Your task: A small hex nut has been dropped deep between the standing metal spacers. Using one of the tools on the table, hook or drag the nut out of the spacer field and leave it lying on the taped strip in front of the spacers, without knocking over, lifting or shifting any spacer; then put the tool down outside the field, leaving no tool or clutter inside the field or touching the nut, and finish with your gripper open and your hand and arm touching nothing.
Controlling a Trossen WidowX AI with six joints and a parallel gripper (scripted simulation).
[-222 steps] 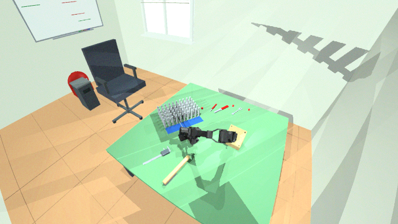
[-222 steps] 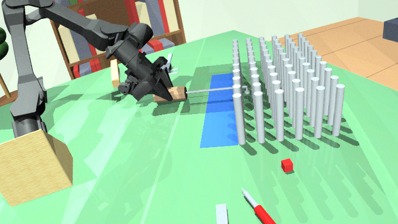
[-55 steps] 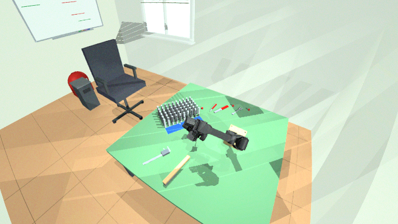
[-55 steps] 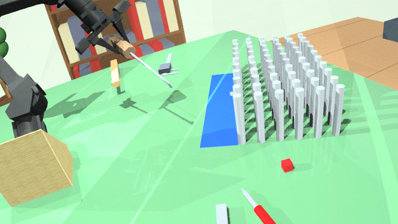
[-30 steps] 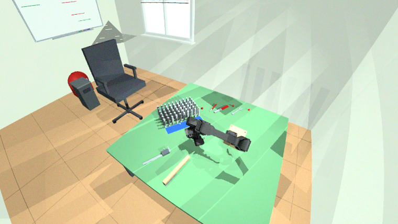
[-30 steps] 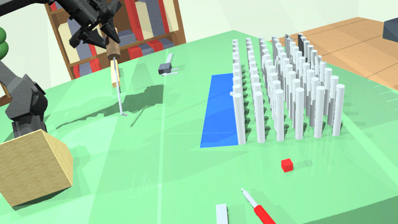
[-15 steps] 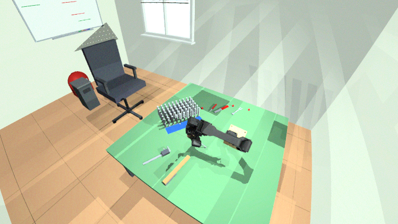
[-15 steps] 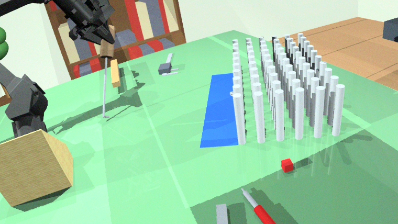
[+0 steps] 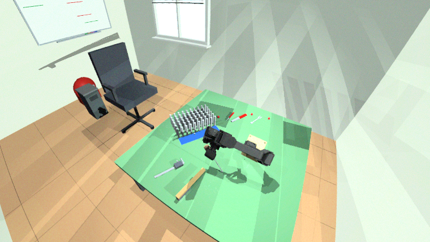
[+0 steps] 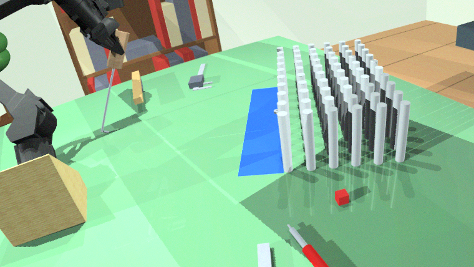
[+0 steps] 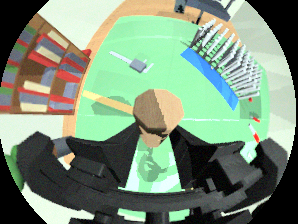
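My gripper tip is now 50 mm past the hook tool and 80 mm above it. Round my gripper tip: red-handled screwdriver 50 mm ahead, 590 mm to the right, 180 mm below; then blue taped strip 210 mm ahead, 270 mm to the right, 180 mm below; then small hex nut 250 mm ahead, 250 mm to the right, 180 mm below.
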